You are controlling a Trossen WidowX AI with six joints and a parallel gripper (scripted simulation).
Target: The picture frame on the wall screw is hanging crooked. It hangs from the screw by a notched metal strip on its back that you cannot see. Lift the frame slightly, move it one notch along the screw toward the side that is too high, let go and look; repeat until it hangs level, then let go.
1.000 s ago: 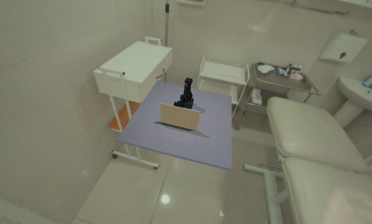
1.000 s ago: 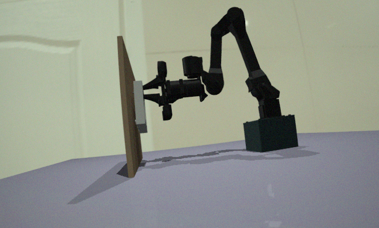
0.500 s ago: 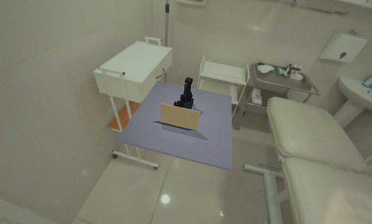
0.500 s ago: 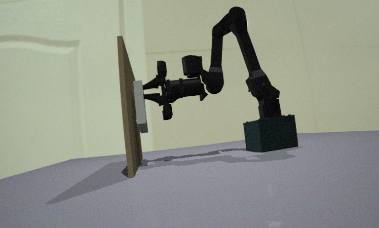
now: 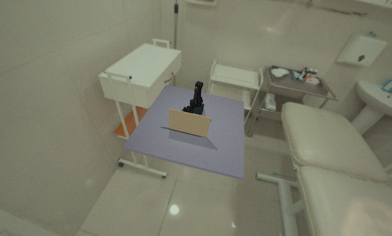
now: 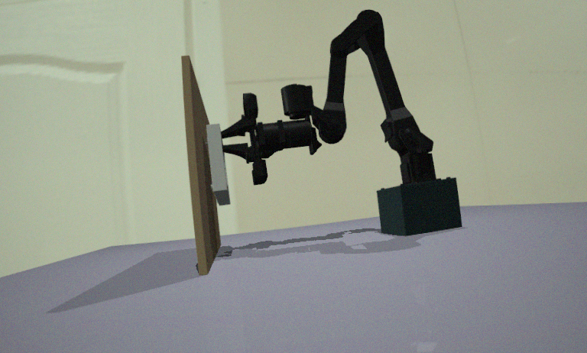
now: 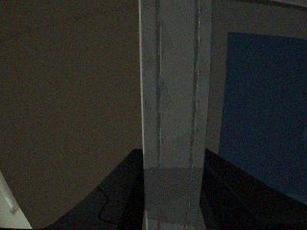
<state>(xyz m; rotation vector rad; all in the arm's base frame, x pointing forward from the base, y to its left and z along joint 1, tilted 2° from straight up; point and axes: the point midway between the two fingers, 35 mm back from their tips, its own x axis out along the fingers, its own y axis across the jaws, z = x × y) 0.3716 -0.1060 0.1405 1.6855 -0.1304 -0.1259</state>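
The picture frame lies 50 mm below my gripper tip and 10 mm to the left of it. The rest, counted from my gripper tip: wall board: 70 mm below, 20 mm ahead, 10 mm to the left.
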